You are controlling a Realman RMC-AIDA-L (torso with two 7-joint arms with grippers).
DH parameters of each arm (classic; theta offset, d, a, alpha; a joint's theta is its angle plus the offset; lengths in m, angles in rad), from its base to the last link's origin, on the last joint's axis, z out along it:
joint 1: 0 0.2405 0 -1.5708
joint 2: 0 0 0 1.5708
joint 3: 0 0.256 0 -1.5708
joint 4: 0 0 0 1.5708
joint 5: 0 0.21 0 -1.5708
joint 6: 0 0 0 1.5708
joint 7: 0 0.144 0 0
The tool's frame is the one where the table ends.
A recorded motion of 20 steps. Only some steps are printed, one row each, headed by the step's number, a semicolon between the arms.
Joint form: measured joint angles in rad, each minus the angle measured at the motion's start. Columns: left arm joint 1, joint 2, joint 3, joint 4, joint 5, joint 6, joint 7; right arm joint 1, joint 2, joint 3, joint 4, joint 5, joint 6, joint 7.
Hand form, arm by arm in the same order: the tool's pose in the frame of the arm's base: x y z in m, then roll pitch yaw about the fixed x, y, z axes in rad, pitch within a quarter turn. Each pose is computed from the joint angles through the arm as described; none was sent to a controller.
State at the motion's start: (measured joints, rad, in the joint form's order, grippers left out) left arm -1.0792 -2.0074 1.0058 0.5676 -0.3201 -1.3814 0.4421; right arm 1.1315 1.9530 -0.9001 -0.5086 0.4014 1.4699 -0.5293
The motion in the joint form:
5: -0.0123 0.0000 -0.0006 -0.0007 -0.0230 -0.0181 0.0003; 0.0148 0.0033 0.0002 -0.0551 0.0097 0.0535 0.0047
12: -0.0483 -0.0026 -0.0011 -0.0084 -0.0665 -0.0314 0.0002; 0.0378 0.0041 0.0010 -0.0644 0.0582 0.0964 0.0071
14: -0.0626 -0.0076 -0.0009 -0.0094 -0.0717 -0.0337 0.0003; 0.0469 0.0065 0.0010 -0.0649 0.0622 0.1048 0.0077
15: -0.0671 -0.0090 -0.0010 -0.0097 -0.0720 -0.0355 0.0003; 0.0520 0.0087 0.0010 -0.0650 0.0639 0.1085 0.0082
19: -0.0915 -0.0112 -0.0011 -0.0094 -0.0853 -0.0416 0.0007; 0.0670 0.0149 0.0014 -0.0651 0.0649 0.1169 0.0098
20: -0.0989 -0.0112 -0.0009 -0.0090 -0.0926 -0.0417 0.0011; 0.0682 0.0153 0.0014 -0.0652 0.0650 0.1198 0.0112
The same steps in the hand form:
5: -0.1806 0.4271 -0.0119 -2.6333 0.1710 1.1064; 0.1523 0.4320 0.0096 -2.7736 -0.1673 -1.0584
12: -0.1610 0.4293 -0.0172 -2.6813 0.1678 1.0793; 0.1345 0.4301 0.0080 -2.8337 -0.1725 -1.0371
14: -0.1539 0.4299 -0.0199 -2.6910 0.1711 1.0656; 0.1298 0.4296 0.0068 -2.8428 -0.1785 -1.0295
15: -0.1519 0.4299 -0.0206 -2.6932 0.1734 1.0618; 0.1272 0.4292 0.0058 -2.8476 -0.1818 -1.0252
19: -0.1395 0.4319 -0.0225 -2.7092 0.1737 1.0384; 0.1201 0.4285 0.0030 -2.8573 -0.1912 -1.0128
20: -0.1353 0.4329 -0.0229 -2.7157 0.1705 1.0300; 0.1196 0.4282 0.0029 -2.8587 -0.1934 -1.0136

